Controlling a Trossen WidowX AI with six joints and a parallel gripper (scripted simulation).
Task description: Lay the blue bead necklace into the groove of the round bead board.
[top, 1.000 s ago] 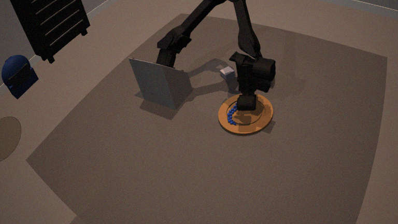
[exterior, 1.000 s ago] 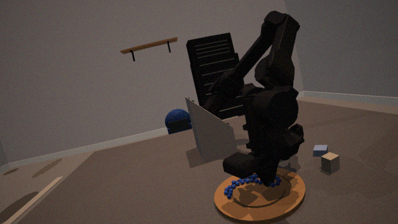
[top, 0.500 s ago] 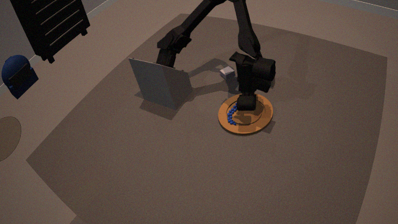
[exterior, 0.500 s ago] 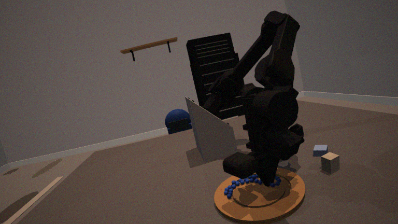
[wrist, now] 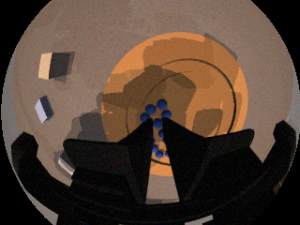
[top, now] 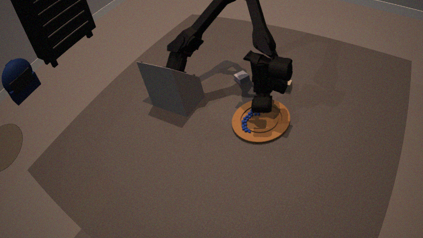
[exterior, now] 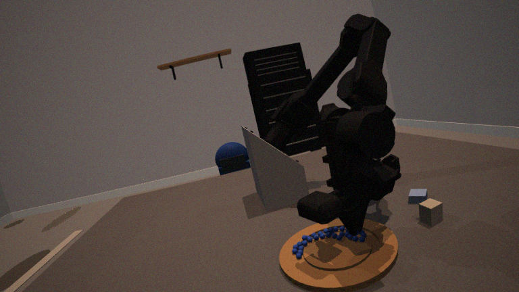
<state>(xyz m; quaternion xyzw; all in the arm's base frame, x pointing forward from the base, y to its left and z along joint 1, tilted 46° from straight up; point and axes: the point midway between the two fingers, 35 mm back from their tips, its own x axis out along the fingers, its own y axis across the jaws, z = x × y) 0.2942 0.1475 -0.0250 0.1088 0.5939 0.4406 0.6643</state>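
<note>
Right now the tan cube is 1 cm ahead of my gripper tip and 15 cm to the left of it. Round my gripper tip: white block 18 cm behind, 12 cm to the left, 1 cm below; pale blue block 7 cm behind, 18 cm to the left, 1 cm below.
</note>
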